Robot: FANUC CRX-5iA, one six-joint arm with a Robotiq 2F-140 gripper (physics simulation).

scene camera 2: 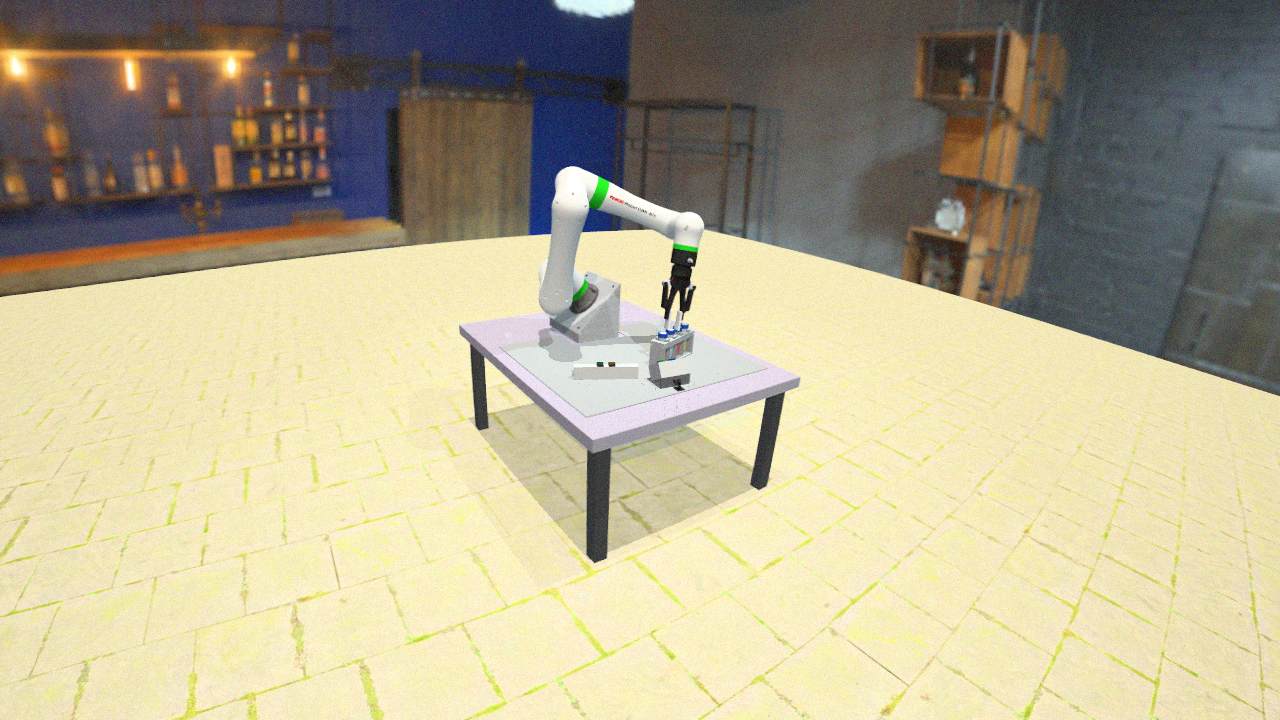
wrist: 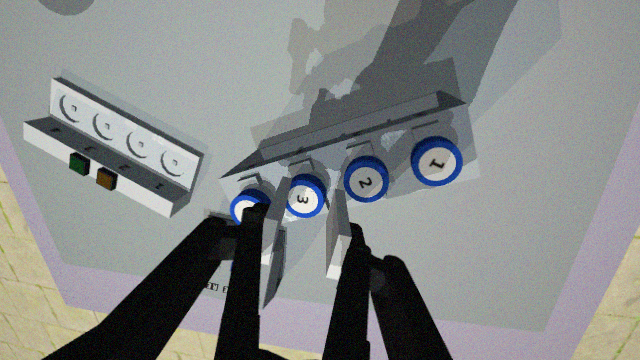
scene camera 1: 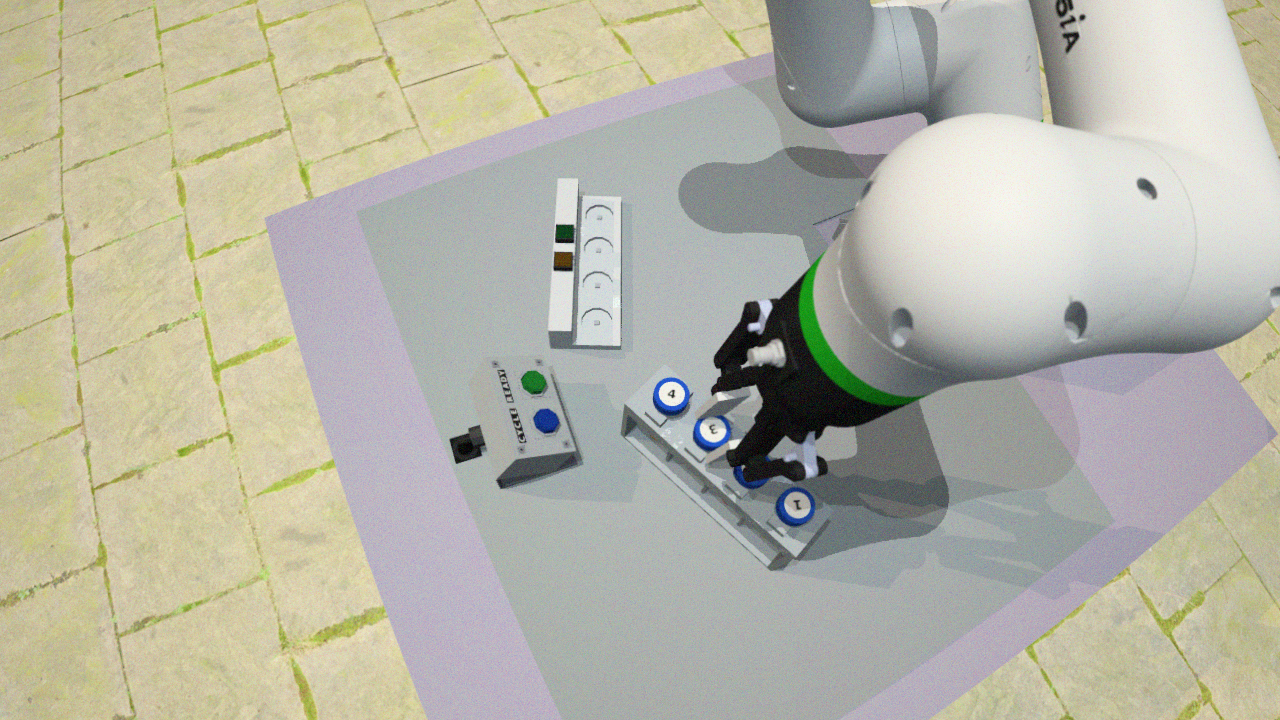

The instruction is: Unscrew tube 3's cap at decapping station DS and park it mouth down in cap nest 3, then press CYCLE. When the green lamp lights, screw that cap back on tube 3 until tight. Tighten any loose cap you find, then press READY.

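Places are measured from the arm's base along level axes (x ahead, y left, z up), in centimetres.
Pixels of known places: gripper, fingertip midpoint: (scene camera 2: 671, 329) (wrist: 309, 200) (scene camera 1: 715, 434); arm's base at its link origin: (scene camera 2: 584, 299).
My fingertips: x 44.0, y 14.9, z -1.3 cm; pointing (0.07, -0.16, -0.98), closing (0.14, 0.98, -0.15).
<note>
Ahead of a thing's pixels: the offset from my fingertips to its top centre. "*": to the spot under its first point.
Blue cap 3 {dx +0.0, dy -0.6, dz +0.1 cm} (scene camera 1: 711, 431) (wrist: 303, 199) sits on its tube in the four-tube rack {dx -1.1, dy +1.8, dz -2.0 cm} (scene camera 1: 693, 474) (wrist: 350, 135). My gripper (scene camera 1: 707, 438) (scene camera 2: 674, 322) (wrist: 309, 200) is partly open and empty. Its fingers straddle cap 3, with a gap on each side; their exact height is unclear. Caps 1 {dx -4.5, dy +8.8, dz -0.2 cm} (scene camera 1: 795, 506) (wrist: 436, 162), 2 (scene camera 1: 750, 474) (wrist: 367, 181) and 4 {dx +2.3, dy -5.2, dz +0.0 cm} (scene camera 1: 671, 395) (wrist: 241, 206) are also on tubes. Fingers partly hide cap 2 in scene camera 1 and cap 4 in the wrist view. I cannot tell how tight the caps are.
The white cap nest block {* dx +1.8, dy -21.6, dz -11.2 cm} (scene camera 1: 613, 308) (wrist: 122, 131) has empty nests. Its green lamp {dx +4.6, dy -31.3, dz -6.9 cm} (scene camera 1: 564, 232) (wrist: 79, 163) and amber lamp {dx +6.0, dy -27.5, dz -6.9 cm} (scene camera 1: 563, 260) (wrist: 106, 178) look dark. The button box has a green READY button {* dx +14.0, dy -13.0, dz -5.2 cm} (scene camera 1: 533, 382) and a blue CYCLE button {* dx +14.0, dy -8.6, dz -5.2 cm} (scene camera 1: 546, 420).
</note>
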